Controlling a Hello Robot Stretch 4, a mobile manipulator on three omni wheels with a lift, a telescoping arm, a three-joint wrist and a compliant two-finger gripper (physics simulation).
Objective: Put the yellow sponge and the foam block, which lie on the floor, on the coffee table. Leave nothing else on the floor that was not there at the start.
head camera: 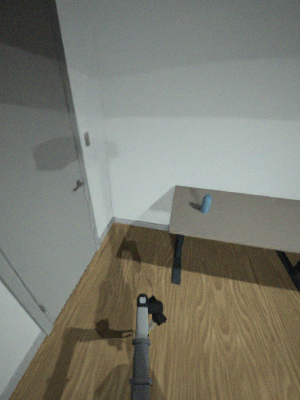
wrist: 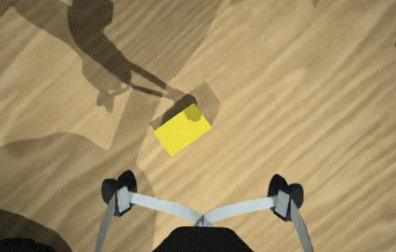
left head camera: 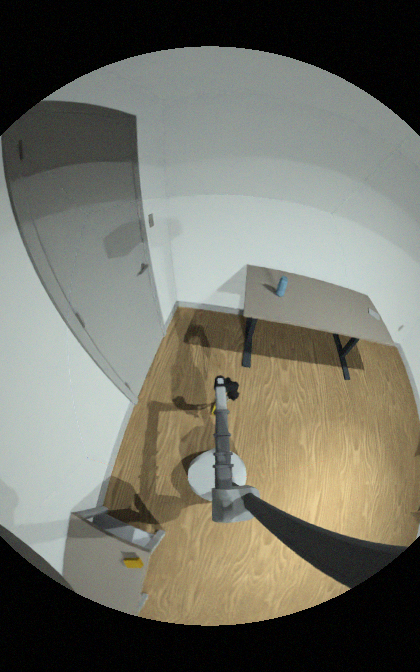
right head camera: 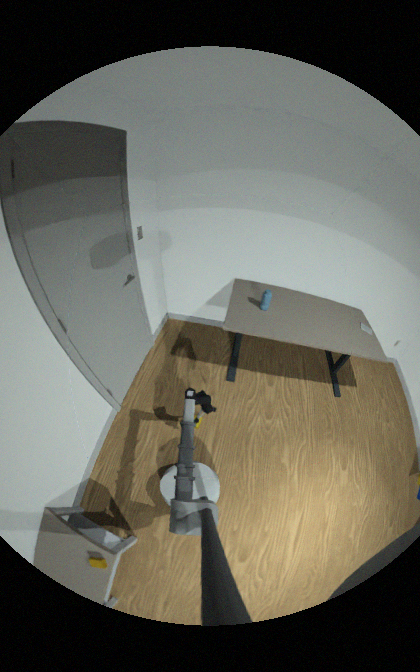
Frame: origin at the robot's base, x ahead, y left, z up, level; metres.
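Seen in the pictures: gripper, fingertip midpoint: [head camera: 155,328] [wrist: 202,187] [left head camera: 227,402] [right head camera: 204,415].
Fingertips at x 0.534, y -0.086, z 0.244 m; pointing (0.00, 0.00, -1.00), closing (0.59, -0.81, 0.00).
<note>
Offsets run from my fingertips to a thing's middle. Level surfaces: height alone.
A bright yellow block {dy +0.069, dx +0.027, dz -0.250 m} [wrist: 183,131] lies on the wooden floor, ahead of and slightly left of the fingers in the wrist view; small parts of this yellow block [left head camera: 213,410] [right head camera: 198,423] show beside the arm in the side head views. I cannot tell whether it is the sponge or the foam block. My gripper [wrist: 202,187] is open and empty above the floor, with its fingers wide apart. A low table [left head camera: 95,565] [right head camera: 65,555] stands at the lower left, and a darker yellow block {dy +0.575, dx -1.179, dz +0.200 m} [left head camera: 133,563] [right head camera: 98,563] lies on its top.
A desk {dz +0.448 m} [head camera: 235,215] [left head camera: 320,307] [right head camera: 305,322] with dark legs stands by the far wall and bears a blue bottle {dy -0.438, dx +0.709, dz +0.530 m} [head camera: 206,203] [left head camera: 282,286] [right head camera: 266,300]. A grey door [head camera: 40,200] is at the left. A yellow and blue thing [right head camera: 418,487] shows partly at the right edge.
</note>
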